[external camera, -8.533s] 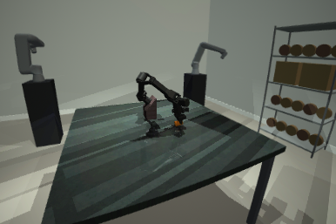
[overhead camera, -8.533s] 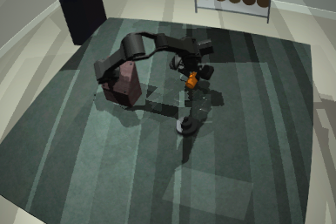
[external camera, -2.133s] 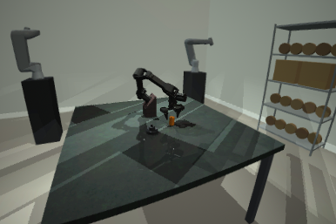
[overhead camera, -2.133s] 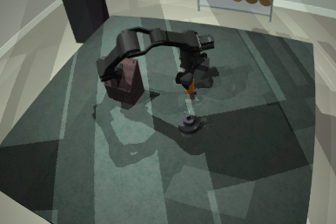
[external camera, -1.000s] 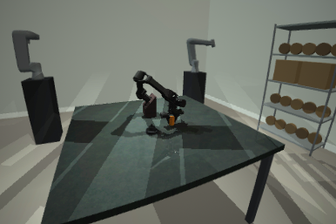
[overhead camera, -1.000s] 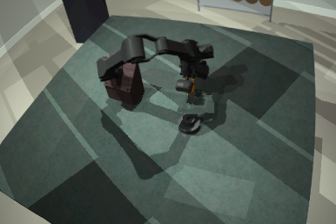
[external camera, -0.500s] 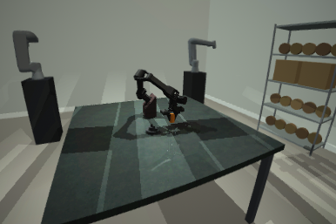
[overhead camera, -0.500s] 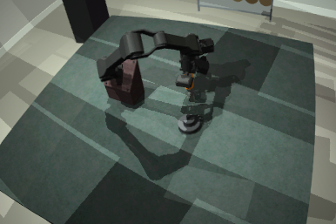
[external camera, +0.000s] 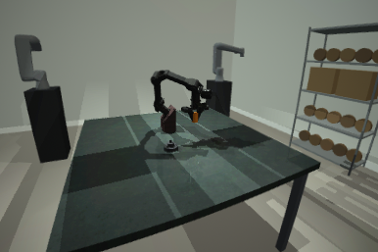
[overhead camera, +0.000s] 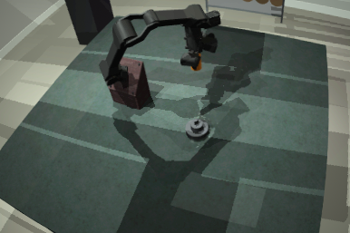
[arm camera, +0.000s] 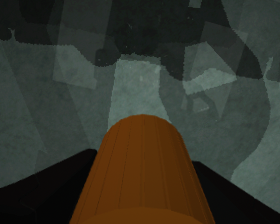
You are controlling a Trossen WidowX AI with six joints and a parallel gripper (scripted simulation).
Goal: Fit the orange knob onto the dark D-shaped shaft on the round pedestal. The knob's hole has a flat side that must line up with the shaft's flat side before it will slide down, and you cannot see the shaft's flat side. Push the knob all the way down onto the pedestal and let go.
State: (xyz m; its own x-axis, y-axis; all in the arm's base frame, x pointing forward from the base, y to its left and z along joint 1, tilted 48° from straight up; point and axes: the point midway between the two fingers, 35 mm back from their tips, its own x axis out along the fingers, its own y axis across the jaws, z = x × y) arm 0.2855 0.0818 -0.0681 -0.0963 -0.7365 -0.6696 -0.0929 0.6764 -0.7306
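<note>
My gripper tip is now 190 mm to the left of the round pedestal, 110 mm above it and 60 mm short of it. From my gripper tip the other things lie so: orange knob 20 mm above.
</note>
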